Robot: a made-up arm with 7 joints.
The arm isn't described. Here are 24 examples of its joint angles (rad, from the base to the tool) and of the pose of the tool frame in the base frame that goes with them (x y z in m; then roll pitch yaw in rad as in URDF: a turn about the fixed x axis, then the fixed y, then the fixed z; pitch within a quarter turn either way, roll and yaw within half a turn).
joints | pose
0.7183 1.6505 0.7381 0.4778 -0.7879 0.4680 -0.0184 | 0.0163 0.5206 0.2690 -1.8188 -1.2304 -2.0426
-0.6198 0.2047 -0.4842 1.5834 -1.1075 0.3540 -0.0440 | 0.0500 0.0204 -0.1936 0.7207 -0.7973 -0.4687
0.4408 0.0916 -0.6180 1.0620 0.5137 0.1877 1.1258 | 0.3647 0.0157 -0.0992 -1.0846 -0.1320 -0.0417
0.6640 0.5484 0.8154 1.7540 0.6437 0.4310 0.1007 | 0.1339 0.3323 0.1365 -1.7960 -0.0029 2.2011
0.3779 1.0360 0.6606 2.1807 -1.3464 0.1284 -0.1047 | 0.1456 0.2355 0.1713 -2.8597 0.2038 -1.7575
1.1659 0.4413 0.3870 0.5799 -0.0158 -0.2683 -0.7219 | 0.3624 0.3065 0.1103 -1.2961 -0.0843 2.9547
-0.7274 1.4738 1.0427 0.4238 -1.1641 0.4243 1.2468 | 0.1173 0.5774 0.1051 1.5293 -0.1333 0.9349
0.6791 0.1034 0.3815 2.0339 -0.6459 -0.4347 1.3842 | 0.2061 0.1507 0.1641 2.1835 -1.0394 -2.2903
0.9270 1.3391 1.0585 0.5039 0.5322 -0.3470 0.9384 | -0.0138 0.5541 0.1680 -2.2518 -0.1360 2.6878
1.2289 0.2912 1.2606 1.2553 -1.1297 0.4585 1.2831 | 0.2436 0.3927 0.1007 -0.9986 -0.3579 1.6891
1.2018 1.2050 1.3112 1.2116 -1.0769 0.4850 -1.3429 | -0.0035 0.4640 0.2009 -0.9580 -0.4933 -1.1857
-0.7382 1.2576 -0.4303 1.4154 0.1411 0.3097 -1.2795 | 0.0684 0.2840 -0.1485 2.1621 -0.8705 -1.1361
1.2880 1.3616 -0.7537 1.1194 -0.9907 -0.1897 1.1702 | 0.2846 0.3750 0.2030 1.5160 -0.1574 -0.4746
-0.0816 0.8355 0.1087 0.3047 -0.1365 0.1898 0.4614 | 0.1201 0.4515 -0.1754 0.7413 -0.3283 0.8828
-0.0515 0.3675 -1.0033 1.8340 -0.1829 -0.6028 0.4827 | 0.1443 -0.0042 -0.0749 -1.6083 -1.0336 0.3385
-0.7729 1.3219 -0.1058 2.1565 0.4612 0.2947 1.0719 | 0.1665 0.1892 -0.0321 -0.3976 0.1364 -0.4368
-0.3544 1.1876 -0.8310 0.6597 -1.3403 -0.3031 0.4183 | 0.0258 0.4237 -0.1847 0.1670 0.7892 -1.5581
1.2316 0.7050 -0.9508 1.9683 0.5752 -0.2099 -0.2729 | 0.2178 0.0875 0.1808 -2.4768 -0.7617 1.7608
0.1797 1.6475 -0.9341 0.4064 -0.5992 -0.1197 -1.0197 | 0.0877 0.5320 0.0527 2.1034 0.1447 -1.2786
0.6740 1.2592 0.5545 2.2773 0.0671 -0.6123 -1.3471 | 0.0875 0.1958 0.1912 2.7843 0.8514 2.0242
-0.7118 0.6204 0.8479 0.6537 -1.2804 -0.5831 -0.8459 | -0.0834 0.3846 -0.1732 1.8305 -0.7557 -0.8745
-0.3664 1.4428 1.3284 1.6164 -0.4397 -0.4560 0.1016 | 0.1285 0.3144 0.2474 2.7410 -0.2688 -2.1443
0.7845 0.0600 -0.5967 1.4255 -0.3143 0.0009 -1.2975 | 0.3007 -0.0372 0.0555 -1.9237 -0.0962 2.7022
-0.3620 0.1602 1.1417 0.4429 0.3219 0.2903 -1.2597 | -0.0510 0.2778 -0.2674 1.8703 -1.2509 1.5308
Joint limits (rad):
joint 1: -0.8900..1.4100
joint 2: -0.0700..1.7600
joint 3: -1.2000..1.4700
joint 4: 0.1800..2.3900
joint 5: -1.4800..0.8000
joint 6: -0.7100..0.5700
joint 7: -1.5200..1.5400
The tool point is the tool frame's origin. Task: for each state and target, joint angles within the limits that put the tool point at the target. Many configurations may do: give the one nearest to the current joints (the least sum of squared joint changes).
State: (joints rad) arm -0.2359 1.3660 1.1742 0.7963 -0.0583 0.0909 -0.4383
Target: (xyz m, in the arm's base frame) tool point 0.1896 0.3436 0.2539
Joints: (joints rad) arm -0.3788 1.6233 1.0578 1.3232 -0.0550 0.0849 -0.4666
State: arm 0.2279 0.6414 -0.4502 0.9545 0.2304 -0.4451 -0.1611
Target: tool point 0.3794 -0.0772 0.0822
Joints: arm 1.0951 -0.0700 -0.9540 0.8017 0.1769 -0.2766 0.1403
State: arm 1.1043 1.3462 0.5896 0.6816 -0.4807 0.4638 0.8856
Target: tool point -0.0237 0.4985 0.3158
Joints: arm 1.0207 1.6406 0.5406 0.7367 -0.4782 0.4409 0.9409
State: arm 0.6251 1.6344 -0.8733 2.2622 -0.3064 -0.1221 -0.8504
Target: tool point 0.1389 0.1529 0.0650
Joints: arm 0.6560 1.3023 -0.8888 2.3505 -0.2810 -0.0832 -0.8448
